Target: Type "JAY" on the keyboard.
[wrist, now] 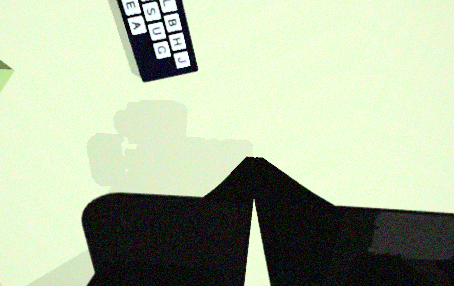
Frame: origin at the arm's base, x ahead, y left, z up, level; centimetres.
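Where they show: gripper, between the fingertips: (253, 165).
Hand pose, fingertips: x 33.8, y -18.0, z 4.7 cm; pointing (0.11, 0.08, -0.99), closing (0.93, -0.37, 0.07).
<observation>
Each offset is from my fingertips to the top centre of the thing. "spot": to the spot under its first point. Level surfaces: height alone.
Part of a dark keyboard @[spot: dx -7.4, dy +8.6, dz -16.7 cm] (150, 67) with white letter keys shows at the top left of centre in the wrist view, cut off by the top edge. Its near end shows the J key @[dx -3.6, dy +8.1, dz -16.2 cm] (182, 60) at the corner, with H, B, G, U and S beside and beyond it. The A key @[dx -6.8, dy +12.9, dz -16.2 cm] (136, 25) lies at the end of the left row. The Y key does not show in this view. My gripper (253, 165) is shut and empty. Its tips are below and to the right of the keyboard in the view, apart from it.
A pale green table top @[dz -17.8 cm] (325, 100) lies under the keyboard. A grey shadow (155, 120) falls on it between the keyboard and my gripper. The corner of a green object (4, 75) shows at the left edge.
</observation>
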